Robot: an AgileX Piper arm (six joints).
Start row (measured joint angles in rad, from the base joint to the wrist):
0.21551, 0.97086, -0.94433, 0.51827, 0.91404, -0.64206
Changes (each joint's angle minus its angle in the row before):
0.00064, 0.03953, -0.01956, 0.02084, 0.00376, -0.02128
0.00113, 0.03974, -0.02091, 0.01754, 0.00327, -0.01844
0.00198, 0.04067, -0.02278, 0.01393, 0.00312, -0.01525
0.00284, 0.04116, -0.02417, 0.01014, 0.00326, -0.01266
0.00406, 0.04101, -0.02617, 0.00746, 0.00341, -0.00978
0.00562, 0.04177, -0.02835, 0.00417, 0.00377, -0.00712
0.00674, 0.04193, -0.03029, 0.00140, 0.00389, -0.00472
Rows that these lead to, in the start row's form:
0.21615, 1.01039, -0.96389, 0.53911, 0.91780, -0.66334
0.21728, 1.05013, -0.98480, 0.55665, 0.92107, -0.68178
0.21926, 1.09080, -1.00758, 0.57058, 0.92419, -0.69703
0.22210, 1.13196, -1.03175, 0.58072, 0.92745, -0.70969
0.22616, 1.17297, -1.05792, 0.58818, 0.93086, -0.71947
0.23178, 1.21474, -1.08627, 0.59235, 0.93463, -0.72659
0.23852, 1.25667, -1.11656, 0.59375, 0.93852, -0.73131

